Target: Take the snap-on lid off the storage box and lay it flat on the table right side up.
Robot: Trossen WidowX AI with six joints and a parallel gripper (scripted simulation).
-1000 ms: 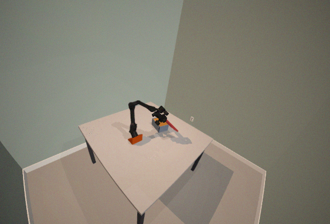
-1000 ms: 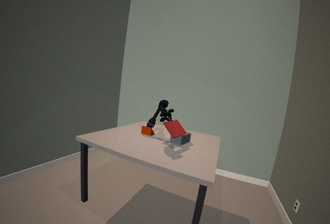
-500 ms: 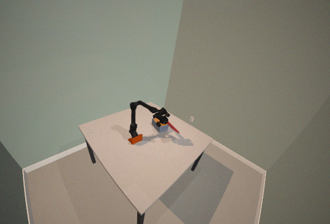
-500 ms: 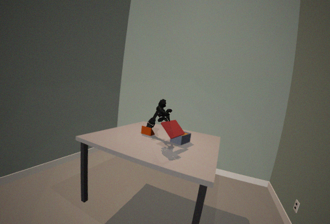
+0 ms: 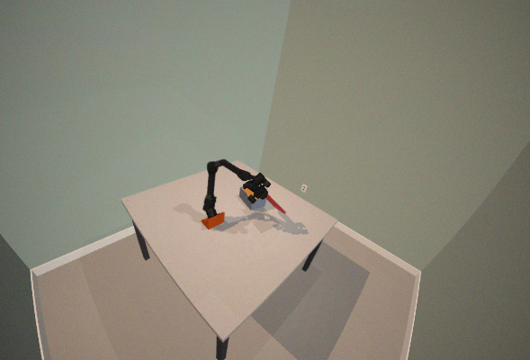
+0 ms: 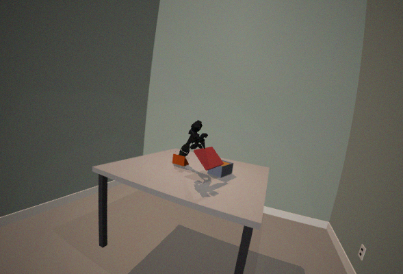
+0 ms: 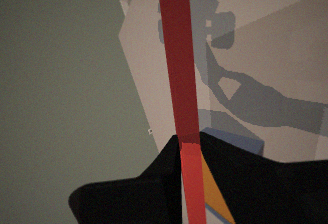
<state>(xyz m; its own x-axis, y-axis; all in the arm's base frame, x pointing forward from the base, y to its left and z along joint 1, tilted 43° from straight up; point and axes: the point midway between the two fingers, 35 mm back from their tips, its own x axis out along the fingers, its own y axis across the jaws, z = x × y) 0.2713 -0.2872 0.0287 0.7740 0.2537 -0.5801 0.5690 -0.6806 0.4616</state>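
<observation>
The red lid is 60 mm ahead of my gripper tip, 20 mm to the right of it and 50 mm below it. From my gripper tip the other things lie so: grey-blue storage box (110 mm ahead, 200 mm to the left, 180 mm below).
</observation>
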